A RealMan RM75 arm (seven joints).
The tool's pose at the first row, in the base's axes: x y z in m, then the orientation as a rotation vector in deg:
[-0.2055, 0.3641, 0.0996, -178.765, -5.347, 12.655]
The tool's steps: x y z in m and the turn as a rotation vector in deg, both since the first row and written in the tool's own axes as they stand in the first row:
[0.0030, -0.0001, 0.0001, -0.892, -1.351, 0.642]
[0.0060, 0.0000, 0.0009, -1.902, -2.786, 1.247]
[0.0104, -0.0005, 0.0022, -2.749, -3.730, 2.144]
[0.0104, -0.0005, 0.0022, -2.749, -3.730, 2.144]
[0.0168, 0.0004, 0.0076, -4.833, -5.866, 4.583]
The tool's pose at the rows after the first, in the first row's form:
[-0.2026, 0.3644, 0.0991, 179.070, 4.467, -14.762]
[-0.1997, 0.3645, 0.0979, 177.806, 3.623, -16.857]
[-0.1956, 0.3652, 0.0960, 176.756, 2.317, -18.193]
[-0.1956, 0.3652, 0.0960, 176.756, 2.317, -18.193]
[-0.1899, 0.3648, 0.0897, 174.112, -1.196, -21.125]

